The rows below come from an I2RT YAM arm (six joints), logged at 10 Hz.
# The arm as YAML. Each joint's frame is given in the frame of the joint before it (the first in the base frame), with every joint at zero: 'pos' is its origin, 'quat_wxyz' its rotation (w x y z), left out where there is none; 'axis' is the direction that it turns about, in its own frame. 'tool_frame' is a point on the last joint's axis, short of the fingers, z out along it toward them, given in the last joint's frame.
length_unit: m
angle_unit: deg
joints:
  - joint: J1
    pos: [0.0, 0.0, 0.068]
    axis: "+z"
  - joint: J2
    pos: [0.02, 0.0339, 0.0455]
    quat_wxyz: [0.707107, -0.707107, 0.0, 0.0]
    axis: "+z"
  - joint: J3
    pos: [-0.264, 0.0, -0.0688]
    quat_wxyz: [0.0, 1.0, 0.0, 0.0]
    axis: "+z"
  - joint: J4
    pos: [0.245, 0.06, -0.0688]
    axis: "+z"
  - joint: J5
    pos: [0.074, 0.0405, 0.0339]
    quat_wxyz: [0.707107, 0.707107, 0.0, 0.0]
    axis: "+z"
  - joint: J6
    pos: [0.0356, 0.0, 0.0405]
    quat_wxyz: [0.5, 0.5, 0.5, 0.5]
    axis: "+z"
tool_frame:
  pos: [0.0, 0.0, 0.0]
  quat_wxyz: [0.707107, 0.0, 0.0, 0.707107]
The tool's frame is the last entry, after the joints.
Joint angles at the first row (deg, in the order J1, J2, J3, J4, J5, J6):
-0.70, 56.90, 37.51, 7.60, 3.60, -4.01
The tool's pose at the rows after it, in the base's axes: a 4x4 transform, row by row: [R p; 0 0 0 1], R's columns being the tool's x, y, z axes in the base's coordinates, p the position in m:
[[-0.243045, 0.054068, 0.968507, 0.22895], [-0.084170, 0.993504, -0.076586, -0.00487], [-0.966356, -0.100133, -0.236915, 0.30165], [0, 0, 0, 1]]
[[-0.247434, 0.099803, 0.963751, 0.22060], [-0.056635, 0.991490, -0.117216, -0.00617], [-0.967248, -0.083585, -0.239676, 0.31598], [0, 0, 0, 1]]
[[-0.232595, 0.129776, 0.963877, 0.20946], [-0.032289, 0.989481, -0.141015, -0.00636], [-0.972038, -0.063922, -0.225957, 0.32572], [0, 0, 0, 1]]
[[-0.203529, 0.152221, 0.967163, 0.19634], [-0.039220, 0.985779, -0.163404, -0.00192], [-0.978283, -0.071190, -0.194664, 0.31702], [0, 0, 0, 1]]
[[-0.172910, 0.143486, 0.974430, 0.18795], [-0.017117, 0.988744, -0.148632, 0.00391], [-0.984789, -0.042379, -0.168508, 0.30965], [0, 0, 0, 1]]
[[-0.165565, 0.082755, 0.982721, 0.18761], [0.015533, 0.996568, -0.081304, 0.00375], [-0.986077, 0.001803, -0.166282, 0.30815], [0, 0, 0, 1]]
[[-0.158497, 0.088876, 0.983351, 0.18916], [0.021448, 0.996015, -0.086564, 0.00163], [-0.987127, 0.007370, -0.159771, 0.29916], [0, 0, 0, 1]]
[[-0.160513, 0.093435, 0.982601, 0.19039], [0.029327, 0.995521, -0.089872, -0.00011], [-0.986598, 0.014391, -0.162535, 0.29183], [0, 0, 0, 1]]
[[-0.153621, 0.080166, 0.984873, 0.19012], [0.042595, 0.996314, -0.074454, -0.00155], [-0.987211, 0.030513, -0.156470, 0.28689], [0, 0, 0, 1]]
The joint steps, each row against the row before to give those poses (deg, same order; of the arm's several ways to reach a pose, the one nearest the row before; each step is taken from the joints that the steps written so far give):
0.07, -1.42, 3.44, -6.81, 0.18, -0.98
0.02, -2.02, 2.55, -4.79, 2.36, 1.57
0.17, -2.70, 0.94, -2.86, 1.54, 1.45
1.82, -3.95, -3.96, 1.76, 3.08, -0.03
2.06, -2.73, -3.05, 1.83, 1.17, 1.61
-0.95, -0.30, -0.51, 0.48, -4.81, 1.70
-0.74, 0.12, -2.19, 2.70, -0.43, 0.21
-0.61, 0.23, -1.54, 1.62, -0.41, 0.35
-0.73, -0.21, -1.34, 1.51, -1.61, 0.64

